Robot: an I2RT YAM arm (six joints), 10 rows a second.
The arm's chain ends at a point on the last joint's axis. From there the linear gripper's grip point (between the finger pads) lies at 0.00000 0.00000 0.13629 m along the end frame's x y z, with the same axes.
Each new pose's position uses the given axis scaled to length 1; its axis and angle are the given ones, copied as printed.
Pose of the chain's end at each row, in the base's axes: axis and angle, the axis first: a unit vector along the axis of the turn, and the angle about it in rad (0 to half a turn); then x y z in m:
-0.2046 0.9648 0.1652 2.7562 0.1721 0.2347 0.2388
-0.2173 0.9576 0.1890 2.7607 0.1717 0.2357 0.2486
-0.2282 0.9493 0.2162 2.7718 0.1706 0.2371 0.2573
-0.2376 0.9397 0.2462 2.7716 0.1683 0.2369 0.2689
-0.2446 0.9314 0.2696 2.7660 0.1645 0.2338 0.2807
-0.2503 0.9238 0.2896 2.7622 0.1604 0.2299 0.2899
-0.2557 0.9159 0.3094 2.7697 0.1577 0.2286 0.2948
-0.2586 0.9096 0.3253 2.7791 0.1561 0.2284 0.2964
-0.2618 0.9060 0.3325 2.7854 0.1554 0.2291 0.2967
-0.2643 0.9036 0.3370 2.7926 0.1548 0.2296 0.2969
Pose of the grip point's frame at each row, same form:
-0.2046 0.9648 0.1652 2.7562 0.2127 0.2870 0.1197
-0.2173 0.9576 0.1890 2.7607 0.2094 0.2943 0.1315
-0.2282 0.9493 0.2162 2.7718 0.2044 0.3024 0.1425
-0.2376 0.9397 0.2462 2.7716 0.1992 0.3095 0.1578
-0.2446 0.9314 0.2696 2.7660 0.1937 0.3121 0.1730
-0.2503 0.9238 0.2896 2.7622 0.1880 0.3129 0.1854
-0.2557 0.9159 0.3094 2.7697 0.1822 0.3159 0.1930
-0.2586 0.9096 0.3253 2.7791 0.1779 0.3189 0.1969
-0.2618 0.9060 0.3325 2.7854 0.1755 0.3211 0.1982
-0.2643 0.9036 0.3370 2.7926 0.1734 0.3224 0.1989

